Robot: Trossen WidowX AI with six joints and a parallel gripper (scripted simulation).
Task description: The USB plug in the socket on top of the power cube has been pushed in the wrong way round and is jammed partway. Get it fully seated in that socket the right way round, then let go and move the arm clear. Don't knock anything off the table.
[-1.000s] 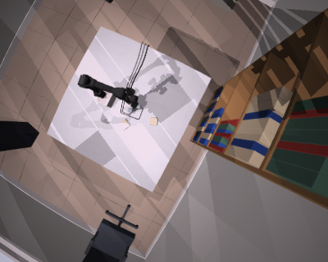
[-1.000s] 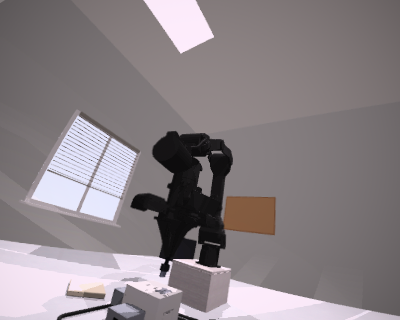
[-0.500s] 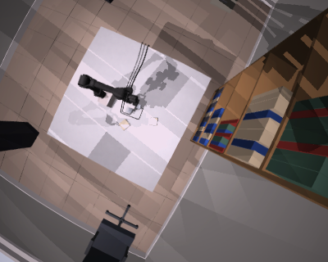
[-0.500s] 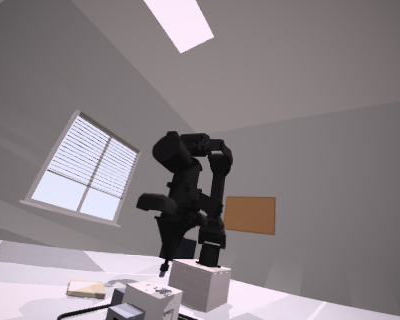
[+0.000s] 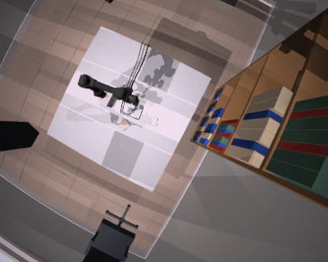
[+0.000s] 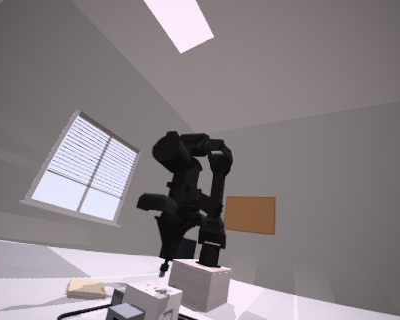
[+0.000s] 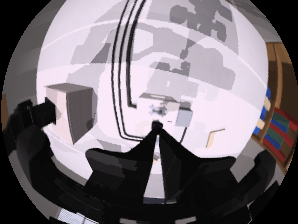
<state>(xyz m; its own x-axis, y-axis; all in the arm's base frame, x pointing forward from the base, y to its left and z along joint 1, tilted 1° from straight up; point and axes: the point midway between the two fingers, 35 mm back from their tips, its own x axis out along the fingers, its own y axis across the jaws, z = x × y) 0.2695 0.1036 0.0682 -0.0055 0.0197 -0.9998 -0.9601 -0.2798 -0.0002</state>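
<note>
The black USB plug is 2 cm below my gripper tip.
</note>
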